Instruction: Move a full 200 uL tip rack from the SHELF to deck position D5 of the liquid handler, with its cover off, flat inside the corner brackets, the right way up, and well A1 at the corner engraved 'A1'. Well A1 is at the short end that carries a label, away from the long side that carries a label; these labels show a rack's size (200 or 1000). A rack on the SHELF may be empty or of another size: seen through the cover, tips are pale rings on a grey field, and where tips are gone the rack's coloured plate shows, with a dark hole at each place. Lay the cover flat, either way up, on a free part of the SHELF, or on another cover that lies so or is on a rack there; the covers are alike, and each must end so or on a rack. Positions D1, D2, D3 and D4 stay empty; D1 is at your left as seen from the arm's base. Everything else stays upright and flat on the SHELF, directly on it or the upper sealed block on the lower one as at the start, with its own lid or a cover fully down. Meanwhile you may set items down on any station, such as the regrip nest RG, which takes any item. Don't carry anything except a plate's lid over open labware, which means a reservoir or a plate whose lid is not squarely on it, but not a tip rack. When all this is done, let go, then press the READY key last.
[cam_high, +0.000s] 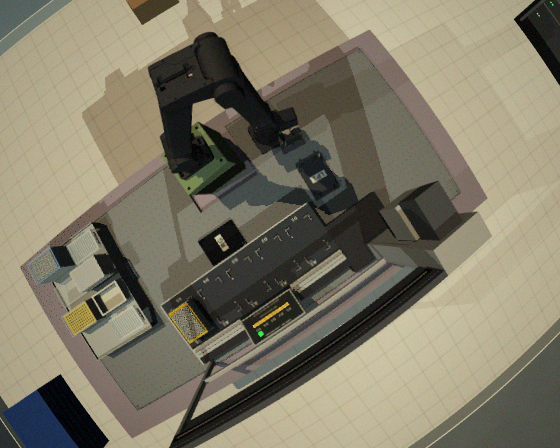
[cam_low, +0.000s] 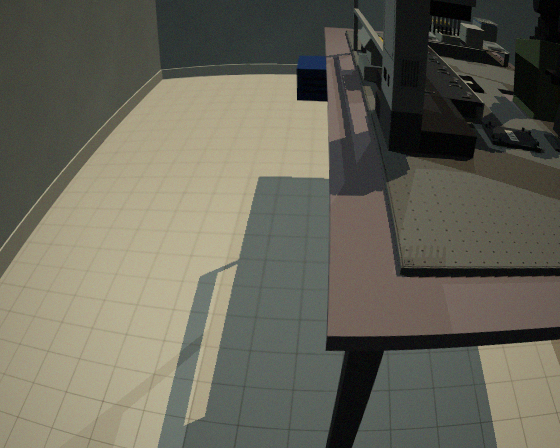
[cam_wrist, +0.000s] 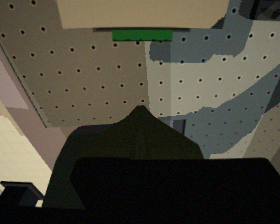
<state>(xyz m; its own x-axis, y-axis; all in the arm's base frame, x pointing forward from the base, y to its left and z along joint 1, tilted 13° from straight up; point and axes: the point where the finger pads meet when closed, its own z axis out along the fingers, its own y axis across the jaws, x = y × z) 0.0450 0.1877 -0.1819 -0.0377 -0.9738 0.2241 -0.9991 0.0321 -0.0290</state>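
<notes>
The ready key box lies 7 cm to the left of my hand and 1 cm below it. Round my hand: yellow tip rack (53 cm to the right, 39 cm ahead, 2 cm above); then grey gantry block (42 cm ahead, 41 cm above, 19 cm to the left); then RG nest (31 cm to the right, 21 cm ahead, 8 cm below).
</notes>
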